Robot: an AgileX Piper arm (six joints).
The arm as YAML. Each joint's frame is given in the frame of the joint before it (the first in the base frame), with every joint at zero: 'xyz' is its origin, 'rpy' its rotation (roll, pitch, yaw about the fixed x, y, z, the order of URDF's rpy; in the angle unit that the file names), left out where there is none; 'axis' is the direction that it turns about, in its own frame. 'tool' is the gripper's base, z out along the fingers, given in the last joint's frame.
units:
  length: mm
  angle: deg
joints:
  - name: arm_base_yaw
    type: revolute
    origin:
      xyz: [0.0, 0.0, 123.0]
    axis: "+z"
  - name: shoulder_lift
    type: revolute
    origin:
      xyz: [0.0, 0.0, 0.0]
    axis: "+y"
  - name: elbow
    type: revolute
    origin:
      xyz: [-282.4, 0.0, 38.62]
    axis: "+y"
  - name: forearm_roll
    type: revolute
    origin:
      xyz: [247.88, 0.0, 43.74]
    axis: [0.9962, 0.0, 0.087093]
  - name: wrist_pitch
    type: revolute
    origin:
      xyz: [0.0, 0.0, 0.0]
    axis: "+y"
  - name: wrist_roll
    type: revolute
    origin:
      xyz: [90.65, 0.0, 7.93]
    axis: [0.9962, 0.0, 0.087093]
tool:
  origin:
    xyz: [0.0, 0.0, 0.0]
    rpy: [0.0, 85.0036, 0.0]
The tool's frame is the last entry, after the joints.
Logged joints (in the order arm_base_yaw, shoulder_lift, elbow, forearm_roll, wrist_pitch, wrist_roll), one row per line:
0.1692 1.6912 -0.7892 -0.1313 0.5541 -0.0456
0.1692 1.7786 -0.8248 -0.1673 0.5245 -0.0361
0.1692 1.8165 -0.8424 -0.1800 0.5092 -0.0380
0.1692 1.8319 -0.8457 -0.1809 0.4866 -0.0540
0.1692 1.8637 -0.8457 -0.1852 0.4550 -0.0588
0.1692 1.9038 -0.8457 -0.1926 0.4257 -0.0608
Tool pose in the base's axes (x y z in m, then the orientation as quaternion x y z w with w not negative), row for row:
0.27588 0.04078 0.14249 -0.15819 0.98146 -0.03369 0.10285
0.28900 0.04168 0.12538 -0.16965 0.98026 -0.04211 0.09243
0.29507 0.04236 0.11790 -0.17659 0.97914 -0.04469 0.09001
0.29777 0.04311 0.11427 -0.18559 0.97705 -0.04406 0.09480
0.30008 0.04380 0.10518 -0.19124 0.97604 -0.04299 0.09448
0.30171 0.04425 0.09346 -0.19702 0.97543 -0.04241 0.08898
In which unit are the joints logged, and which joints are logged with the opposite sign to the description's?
The joints are logged in radians. Opposite sign: none.
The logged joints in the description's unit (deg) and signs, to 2 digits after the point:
9.69 96.90 -45.22 -7.52 31.75 -2.61
9.69 101.91 -47.26 -9.59 30.05 -2.07
9.69 104.08 -48.27 -10.31 29.18 -2.18
9.69 104.96 -48.46 -10.36 27.88 -3.09
9.69 106.78 -48.46 -10.61 26.07 -3.37
9.69 109.08 -48.46 -11.04 24.39 -3.48

